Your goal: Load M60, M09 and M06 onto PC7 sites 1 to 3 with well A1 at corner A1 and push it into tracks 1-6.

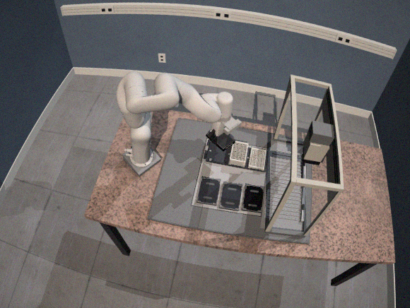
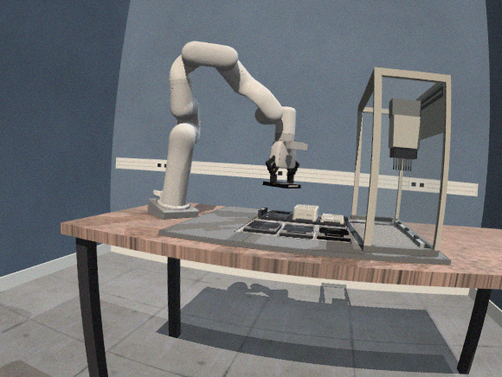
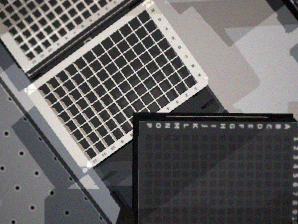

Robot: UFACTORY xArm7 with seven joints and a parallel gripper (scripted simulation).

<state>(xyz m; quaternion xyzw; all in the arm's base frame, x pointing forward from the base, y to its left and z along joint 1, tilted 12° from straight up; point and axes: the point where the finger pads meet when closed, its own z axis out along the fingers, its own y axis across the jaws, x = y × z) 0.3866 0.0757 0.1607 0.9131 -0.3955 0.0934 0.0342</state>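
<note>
Right now the dark 384-well plate M60 is 1 cm below my hand. From my hand the other things lie so: white deep-well block M09 (10 cm ahead, 2 cm to the right, 11 cm below); dark plate carrier PC7 (10 cm ahead, 2 cm to the right, 12 cm below); white 96-well plate M06 (20 cm ahead, 4 cm to the right, 12 cm below).
</note>
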